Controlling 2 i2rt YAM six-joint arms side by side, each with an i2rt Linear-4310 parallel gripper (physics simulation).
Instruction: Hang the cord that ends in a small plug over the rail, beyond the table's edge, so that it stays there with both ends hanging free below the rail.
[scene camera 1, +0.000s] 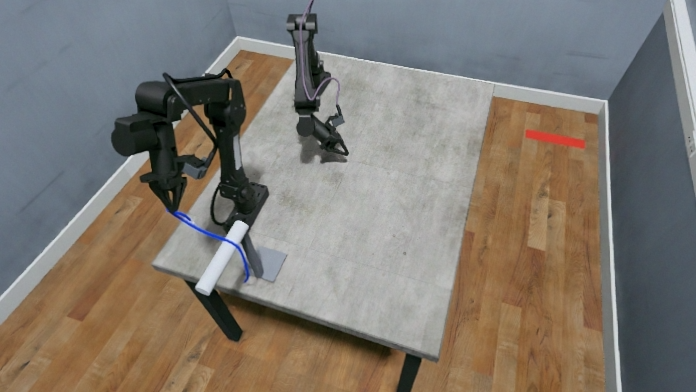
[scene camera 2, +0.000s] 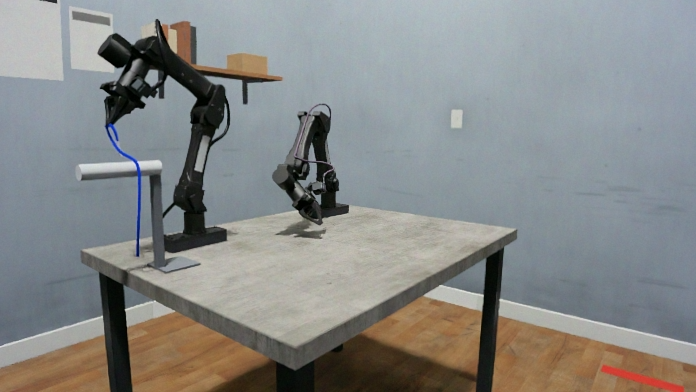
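Where they show: left gripper, between the fingertips: (scene camera 1: 348, 154) (scene camera 2: 321, 224); right gripper, between the fingertips: (scene camera 1: 173, 212) (scene camera 2: 108, 126); left arm's base, origin of its link: (scene camera 1: 314, 86) (scene camera 2: 328, 209); right arm's base, origin of its link: (scene camera 1: 246, 207) (scene camera 2: 195, 235).
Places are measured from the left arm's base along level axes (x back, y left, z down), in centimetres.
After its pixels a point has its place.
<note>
The blue cord (scene camera 1: 227, 241) @(x -22.7, y -90.6, z -26.0 cm) (scene camera 2: 138, 210) @(x -25.1, y -90.9, z -13.9 cm) lies across the white rail (scene camera 1: 216, 265) @(x -23.4, y -96.8, z -25.2 cm) (scene camera 2: 105, 171) @(x -24.6, y -97.7, z -23.6 cm). One stretch hangs down on the near side of the rail in scene camera 2, its lower end low near the table's edge. The other stretch rises to my right gripper (scene camera 1: 172, 209) @(x -11.3, y -91.9, z -33.8 cm) (scene camera 2: 108, 123) @(x -11.3, y -91.9, z -33.8 cm), which is shut on it above and beyond the rail. A short end of cord dangles from these fingertips; the plug on it is too faint to make out clearly. My left gripper (scene camera 1: 345, 152) @(x -29.8, y -34.0, z -2.9 cm) (scene camera 2: 319, 222) @(x -29.8, y -34.0, z -2.9 cm) is shut and empty, low over the table, away from the cord.
The rail is carried by a grey post (scene camera 1: 252, 257) @(x -22.9, y -85.8, z -10.3 cm) (scene camera 2: 157, 220) @(x -23.1, y -85.4, z -10.4 cm) on a flat grey foot (scene camera 1: 272, 265) @(x -24.2, y -81.0, z 1.9 cm) (scene camera 2: 175, 264) @(x -23.2, y -81.3, z 1.9 cm) near the edge of the table (scene camera 1: 375, 225) @(x -48.3, y -55.3, z 2.5 cm) (scene camera 2: 350, 260) @(x -51.6, y -44.1, z 2.5 cm). The right arm's base (scene camera 1: 255, 200) @(x -8.6, y -63.3, z -1.7 cm) (scene camera 2: 200, 239) @(x -10.1, y -66.4, z 0.1 cm) stands close behind the post.
</note>
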